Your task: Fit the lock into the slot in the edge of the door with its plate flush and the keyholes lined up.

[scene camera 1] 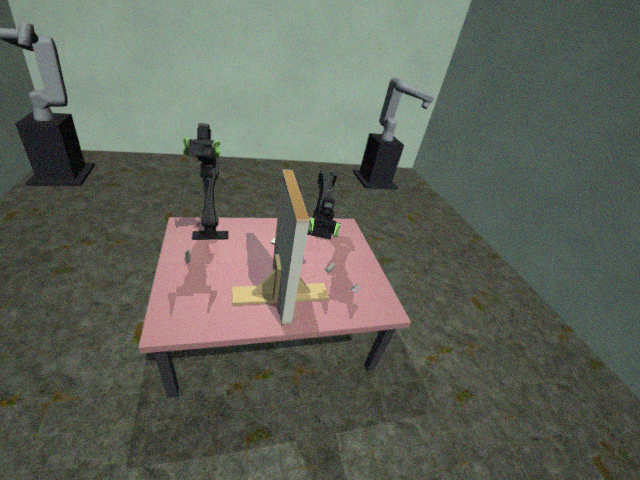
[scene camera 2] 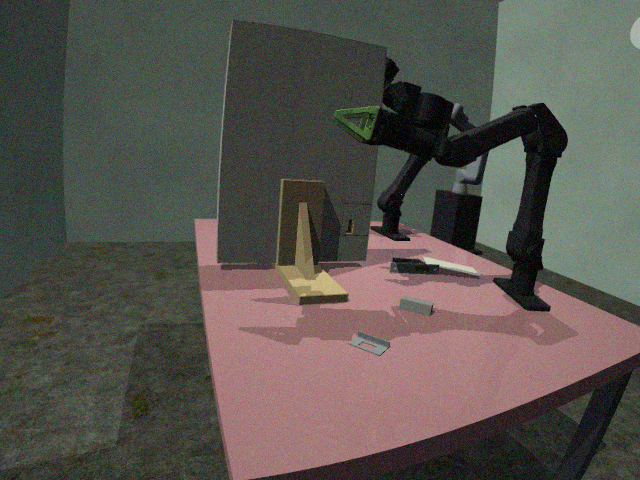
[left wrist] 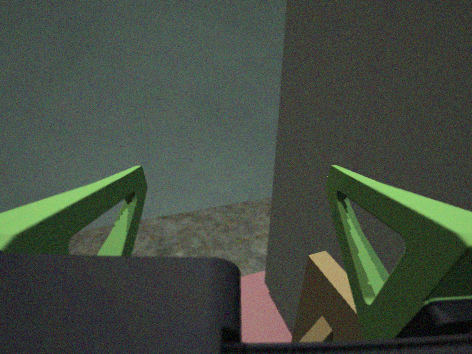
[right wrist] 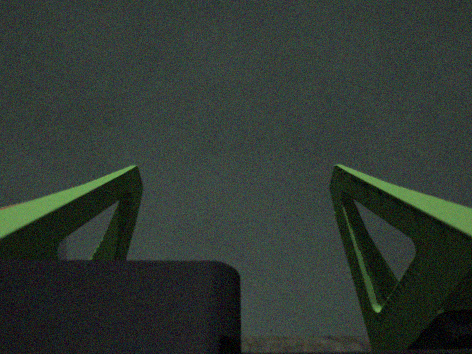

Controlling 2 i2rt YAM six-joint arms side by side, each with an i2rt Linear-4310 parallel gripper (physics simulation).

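Where they show: left gripper, fingertip midpoint: (scene camera 1: 322, 233) (scene camera 2: 334, 116) (left wrist: 236, 176); right gripper, fingertip midpoint: (scene camera 1: 200, 144) (right wrist: 236, 176); left arm's base at its link origin: (scene camera 1: 315, 233) (scene camera 2: 519, 295); right arm's base at its link origin: (scene camera 1: 210, 235) (scene camera 2: 389, 234).
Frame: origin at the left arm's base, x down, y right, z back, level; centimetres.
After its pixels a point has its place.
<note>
The grey door (scene camera 1: 295, 258) @[z -75.2, x -40.3, y 2.2 cm] (scene camera 2: 299, 113) @[z -58.3, x -37.1, y 5.7 cm] (left wrist: 380, 100) @[z -58.9, x -38.8, y 5.5 cm] stands upright in a wooden stand (scene camera 1: 248, 295) @[z -63.9, x -1.8, y 22.7 cm] (scene camera 2: 330, 290) @[z -47.9, x -1.8, y -10.2 cm]. A keyhole (scene camera 2: 349, 226) shows low in its face; the slot in its edge cannot be made out. What looks like the lock (scene camera 2: 413, 266) @[z -26.2, x -1.9, y 11.5 cm], a dark case with a narrow plate, lies on the table beyond the door's right side in scene camera 2. My left gripper (scene camera 1: 324, 227) @[z -50.4, x -36.1, y -5.3 cm] (scene camera 2: 337, 116) @[z -50.4, x -36.1, y -5.3 cm] (left wrist: 236, 176) @[z -50.4, x -36.1, y -5.3 cm] is open and empty, raised beside the door, well above the lock. My right gripper (scene camera 1: 201, 147) @[z -51.7, x -65.5, y 48.1 cm] (right wrist: 236, 176) @[z -51.7, x -65.5, y 48.1 cm] is open and empty, high on the door's other side.
A white strip (scene camera 2: 454, 267) @[z -12.9, x -1.1, y 16.2 cm] lies by the lock. A grey block (scene camera 1: 330, 267) @[z -31.8, x -2.2, y -12.9 cm] (scene camera 2: 416, 305) @[z -31.0, x -1.6, y -14.1 cm] and a small bent plate with an opening (scene camera 1: 355, 288) @[z -41.3, x 0.1, y -28.0 cm] (scene camera 2: 376, 347) @[z -40.5, x -0.3, y -29.2 cm] lie on the pink table (scene camera 1: 170, 330) @[z -90.2, x 0.0, y 47.2 cm] (scene camera 2: 320, 403) @[z -48.7, x 0.0, y -43.6 cm]. A small dark piece (scene camera 1: 187, 256) @[z -50.2, x -4.1, y 59.3 cm] lies on the door's other side.
</note>
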